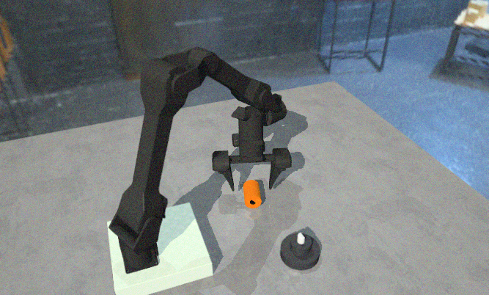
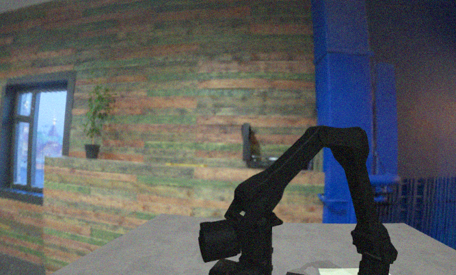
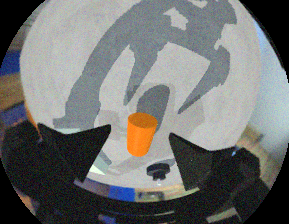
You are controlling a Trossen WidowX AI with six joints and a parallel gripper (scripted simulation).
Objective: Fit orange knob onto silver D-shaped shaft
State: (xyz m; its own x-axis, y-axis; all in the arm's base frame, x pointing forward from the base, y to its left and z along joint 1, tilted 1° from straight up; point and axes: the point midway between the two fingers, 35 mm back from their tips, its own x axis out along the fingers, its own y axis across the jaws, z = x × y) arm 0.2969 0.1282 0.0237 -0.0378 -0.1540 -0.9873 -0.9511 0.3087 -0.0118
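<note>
My gripper tip is right at the orange knob. Also, from my gripper tip: round black pedestal 21 cm to the right, 2 cm ahead, 1 cm above.
</note>
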